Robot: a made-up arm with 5 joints.
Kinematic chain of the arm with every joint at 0, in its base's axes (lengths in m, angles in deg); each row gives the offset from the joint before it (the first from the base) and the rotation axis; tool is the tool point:
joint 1: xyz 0 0 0.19 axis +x
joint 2: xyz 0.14 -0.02 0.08 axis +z
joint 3: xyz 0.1 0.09 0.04 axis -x
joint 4: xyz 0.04 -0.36 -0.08 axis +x
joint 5: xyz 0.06 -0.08 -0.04 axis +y
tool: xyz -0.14 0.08 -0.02
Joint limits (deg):
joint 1: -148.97..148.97
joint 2: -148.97..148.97
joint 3: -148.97..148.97
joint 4: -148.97..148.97
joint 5: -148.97..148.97
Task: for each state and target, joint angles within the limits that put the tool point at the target. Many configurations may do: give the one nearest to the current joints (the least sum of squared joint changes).
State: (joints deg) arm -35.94 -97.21 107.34 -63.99 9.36
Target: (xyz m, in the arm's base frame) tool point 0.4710 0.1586 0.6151
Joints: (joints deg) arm -32.10 -92.24 140.38 -67.09 9.18
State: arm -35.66 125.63 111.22 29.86 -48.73
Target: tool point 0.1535 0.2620 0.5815
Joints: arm -19.41 116.11 100.78 22.83 -45.96
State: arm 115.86 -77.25 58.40 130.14 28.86
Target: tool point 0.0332 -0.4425 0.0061
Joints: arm 98.25 -81.57 73.35 126.91 41.42
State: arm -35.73 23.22 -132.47 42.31 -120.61
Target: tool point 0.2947 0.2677 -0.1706
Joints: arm -52.47 18.83 -122.14 39.50 -125.62
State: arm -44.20 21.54 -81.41 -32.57 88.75
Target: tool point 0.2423 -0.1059 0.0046
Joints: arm -55.60 27.31 -82.75 -30.82 74.28
